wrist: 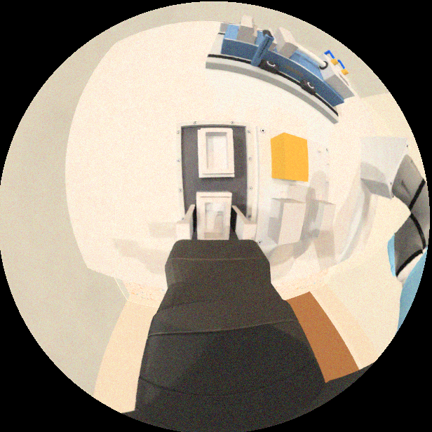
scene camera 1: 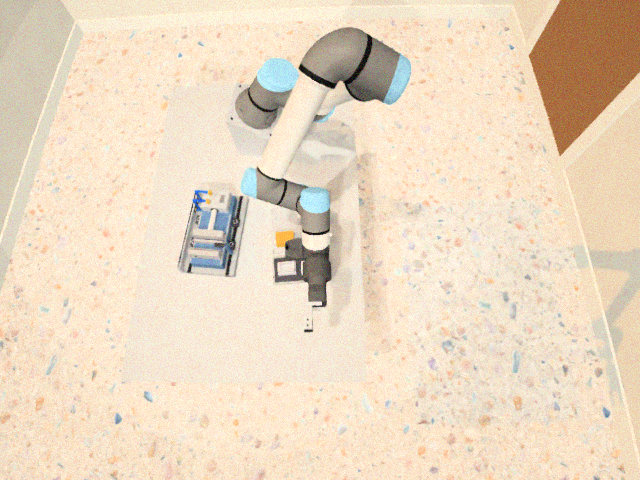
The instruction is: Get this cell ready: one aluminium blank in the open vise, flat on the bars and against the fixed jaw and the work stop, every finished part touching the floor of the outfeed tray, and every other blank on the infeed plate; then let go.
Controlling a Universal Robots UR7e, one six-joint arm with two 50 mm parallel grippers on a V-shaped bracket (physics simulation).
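Places are measured from the arm's base along level axes (x up, y right, z ahead), in centimetres.
Where they show: arm's base, origin of the base link: [scene camera 1: 255, 110].
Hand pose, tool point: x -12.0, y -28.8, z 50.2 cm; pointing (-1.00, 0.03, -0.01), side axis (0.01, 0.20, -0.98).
Note:
Each offset is from my tool point to the top centre of the thing.
My gripper [wrist: 213, 216] is shut on a pale finished part [wrist: 214, 196] with a pocket. It holds the part upright-facing over the near end of the dark-floored outfeed tray [wrist: 190, 165] [scene camera 1: 289, 280]; whether the part touches the floor is hidden. The arm hides the fingers in the scene view. Another finished part {dx +0.4, dy +7.5, dz +1.5 cm} [wrist: 216, 150] [scene camera 1: 286, 268] lies flat in the tray's far end. Two grey blanks [wrist: 290, 222] [wrist: 322, 215] stand on the infeed plate to the right in the wrist view. The blue vise {dx +6.2, dy +35.4, dz -6.9 cm} [scene camera 1: 214, 221] [wrist: 285, 70] is open, with no blank visible between its jaws.
An orange block {dx +0.7, dy +10.2, dz -8.5 cm} [wrist: 290, 157] [scene camera 1: 284, 238] stands beside the tray, on the blanks' side. The vise's base rail [wrist: 275, 82] lies beyond the tray in the wrist view. The robot's pedestal [wrist: 382, 160] [scene camera 1: 330, 155] stands past the infeed plate.

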